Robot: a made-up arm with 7 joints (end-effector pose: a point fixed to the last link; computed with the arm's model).
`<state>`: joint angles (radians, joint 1 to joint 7).
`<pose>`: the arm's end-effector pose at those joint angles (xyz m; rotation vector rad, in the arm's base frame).
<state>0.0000 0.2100 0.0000 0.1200 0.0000 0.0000 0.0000</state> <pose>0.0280 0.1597 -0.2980 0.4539 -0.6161 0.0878</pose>
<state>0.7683 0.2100 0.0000 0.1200 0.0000 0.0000 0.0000</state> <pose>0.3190 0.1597 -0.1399 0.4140 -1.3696 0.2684</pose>
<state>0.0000 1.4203 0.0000 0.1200 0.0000 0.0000 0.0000</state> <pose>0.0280 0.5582 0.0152 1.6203 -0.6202 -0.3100</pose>
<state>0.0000 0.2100 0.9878 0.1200 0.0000 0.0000 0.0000</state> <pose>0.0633 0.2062 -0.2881 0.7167 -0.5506 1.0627</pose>
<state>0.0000 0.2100 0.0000 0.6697 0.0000 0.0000 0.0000</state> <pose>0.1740 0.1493 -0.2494 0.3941 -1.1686 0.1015</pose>
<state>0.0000 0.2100 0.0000 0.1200 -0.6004 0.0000 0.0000</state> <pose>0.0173 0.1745 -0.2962 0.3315 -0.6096 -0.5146</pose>
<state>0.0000 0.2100 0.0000 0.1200 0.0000 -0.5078 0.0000</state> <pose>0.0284 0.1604 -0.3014 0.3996 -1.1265 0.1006</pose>
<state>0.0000 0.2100 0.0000 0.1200 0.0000 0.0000 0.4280</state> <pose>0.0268 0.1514 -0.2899 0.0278 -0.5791 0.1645</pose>
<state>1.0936 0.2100 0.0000 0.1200 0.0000 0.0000 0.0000</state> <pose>0.3909 0.1597 -0.0161 0.3812 -1.6877 0.3466</pose>
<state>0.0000 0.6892 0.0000 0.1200 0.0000 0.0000 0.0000</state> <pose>0.0280 0.3616 -0.2354 0.9170 -0.6368 -0.0626</pose>
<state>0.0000 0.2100 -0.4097 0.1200 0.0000 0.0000 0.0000</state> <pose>0.0033 0.1539 -0.2993 0.3254 -0.6125 -0.3111</pose>
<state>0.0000 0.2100 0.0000 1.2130 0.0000 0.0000 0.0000</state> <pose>0.2718 0.1249 -0.1350 0.3070 -1.7121 0.1109</pose>
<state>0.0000 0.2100 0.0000 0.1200 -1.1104 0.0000 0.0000</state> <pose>0.0162 0.1899 -0.2931 0.2070 -0.5737 -1.0212</pose>
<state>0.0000 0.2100 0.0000 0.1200 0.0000 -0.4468 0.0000</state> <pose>0.0282 0.1603 -0.3010 0.4073 -1.0653 0.0992</pose>
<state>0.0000 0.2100 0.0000 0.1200 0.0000 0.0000 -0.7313</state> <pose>0.0289 0.1789 -0.3019 1.1830 -0.6365 -0.0559</pose>
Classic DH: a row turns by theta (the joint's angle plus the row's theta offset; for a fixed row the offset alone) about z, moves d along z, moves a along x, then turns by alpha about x. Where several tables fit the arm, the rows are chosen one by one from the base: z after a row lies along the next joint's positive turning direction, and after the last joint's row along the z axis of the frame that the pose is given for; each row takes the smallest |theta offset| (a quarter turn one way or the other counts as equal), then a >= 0, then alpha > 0; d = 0 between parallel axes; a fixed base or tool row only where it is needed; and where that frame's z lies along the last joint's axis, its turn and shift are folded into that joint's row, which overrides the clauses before.
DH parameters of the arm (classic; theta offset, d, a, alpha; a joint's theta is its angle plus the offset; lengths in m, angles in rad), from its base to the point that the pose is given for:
base (fixed): 0 0.141 -0.0221 1.5708
joint 1: 1.5708 -0.1325 0.0056 1.5708
joint 2: 1.5708 0.0236 0.0095 1.5708
joint 3: 1.5708 -0.1568 0.0114 1.5708
joint 4: 0 0.0317 -0.0003 -1.5708
joint 5: 0 -0.2853 -0.0121 -1.5708
joint 6: -1.5708 -0.0057 0.0214 1.5708
joint 7: 1.2585 0.0128 -0.0243 1.1166
tool (fixed): -1.3597 -0.0142 0 0

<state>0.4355 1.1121 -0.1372 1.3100 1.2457 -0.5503 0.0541</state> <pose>0.3329 0.2761 0.1023 0.0825 -2.7665 0.6164</pose>
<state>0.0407 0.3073 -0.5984 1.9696 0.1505 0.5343 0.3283</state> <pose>0.1912 -0.0525 0.0352 -0.6599 -1.6278 -0.4421</pose>
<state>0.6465 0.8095 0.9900 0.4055 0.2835 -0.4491 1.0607</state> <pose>0.2378 0.4484 0.0221 0.2890 -2.5529 0.5127</pose>
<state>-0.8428 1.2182 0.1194 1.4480 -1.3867 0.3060 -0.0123</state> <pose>0.1373 0.3401 -0.1342 0.9423 -0.5413 -2.4024</pose>
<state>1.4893 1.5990 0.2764 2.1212 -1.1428 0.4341 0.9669</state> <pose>-0.0279 0.1814 0.4164 2.8749 -1.2240 -0.2122</pose>
